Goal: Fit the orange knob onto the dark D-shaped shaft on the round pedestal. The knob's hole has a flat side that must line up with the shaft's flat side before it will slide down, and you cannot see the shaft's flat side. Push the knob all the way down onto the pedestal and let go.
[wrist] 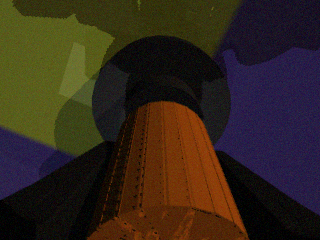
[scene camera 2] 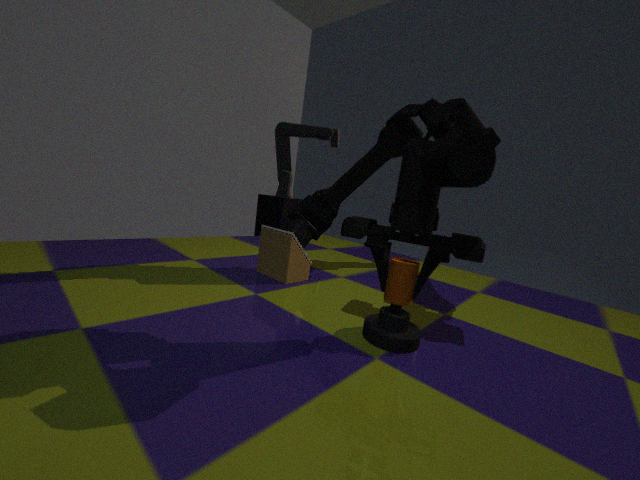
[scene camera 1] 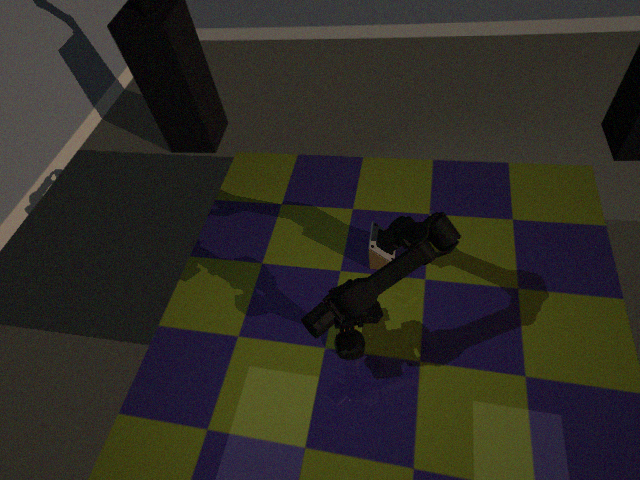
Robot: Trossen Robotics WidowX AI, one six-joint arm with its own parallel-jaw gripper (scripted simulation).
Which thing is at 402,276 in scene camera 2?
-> An orange knob.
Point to an orange knob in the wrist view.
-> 163,171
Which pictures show my gripper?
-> The wrist view, scene camera 2 and scene camera 1: all of them.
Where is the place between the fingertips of my gripper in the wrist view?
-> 163,155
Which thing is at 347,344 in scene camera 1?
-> My gripper.
